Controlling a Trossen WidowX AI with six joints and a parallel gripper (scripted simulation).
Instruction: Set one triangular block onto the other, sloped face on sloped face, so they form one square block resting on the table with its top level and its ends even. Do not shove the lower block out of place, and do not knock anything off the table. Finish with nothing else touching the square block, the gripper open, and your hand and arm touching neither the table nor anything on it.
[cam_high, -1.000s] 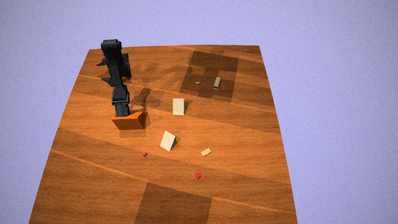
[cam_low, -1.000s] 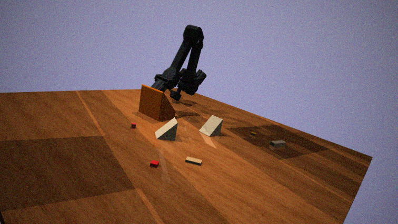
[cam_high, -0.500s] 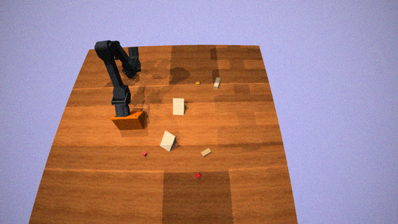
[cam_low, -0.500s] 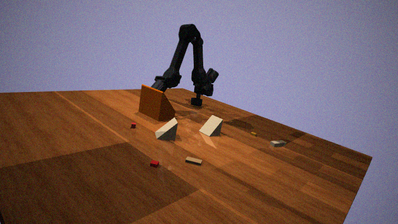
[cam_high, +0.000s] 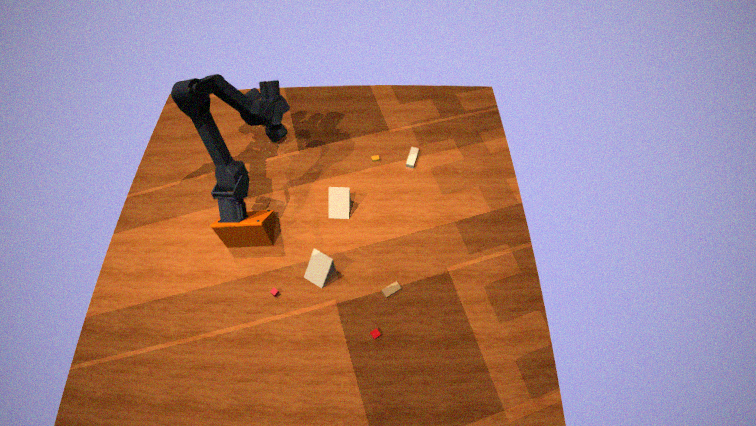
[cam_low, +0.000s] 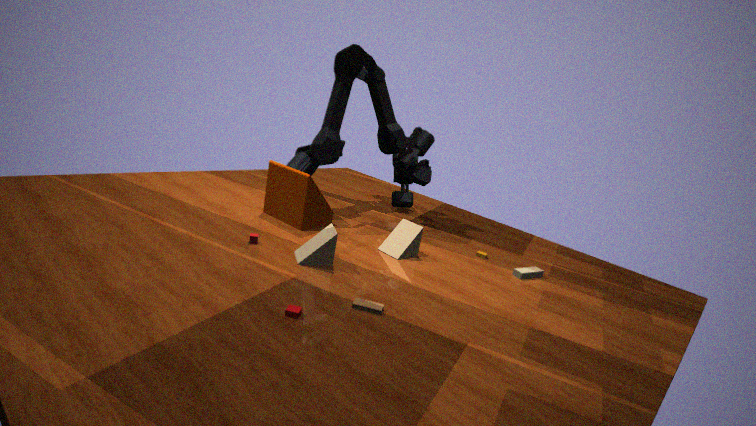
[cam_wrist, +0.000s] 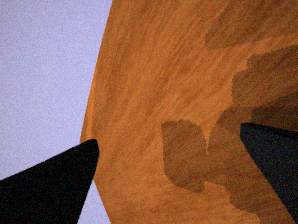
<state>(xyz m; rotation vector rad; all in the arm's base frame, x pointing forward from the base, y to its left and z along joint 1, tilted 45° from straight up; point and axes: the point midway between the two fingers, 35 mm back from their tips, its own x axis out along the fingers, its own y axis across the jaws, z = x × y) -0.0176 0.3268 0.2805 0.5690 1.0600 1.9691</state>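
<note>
Right now my gripper tip is 310 mm short of the triangular block, 330 mm to the left of it and 30 mm above it. From my gripper tip the other things lie so: tan bar: 470 mm ahead, 600 mm to the right, 40 mm below; yellow piece: 410 mm ahead, 160 mm to the right, 40 mm below.
</note>
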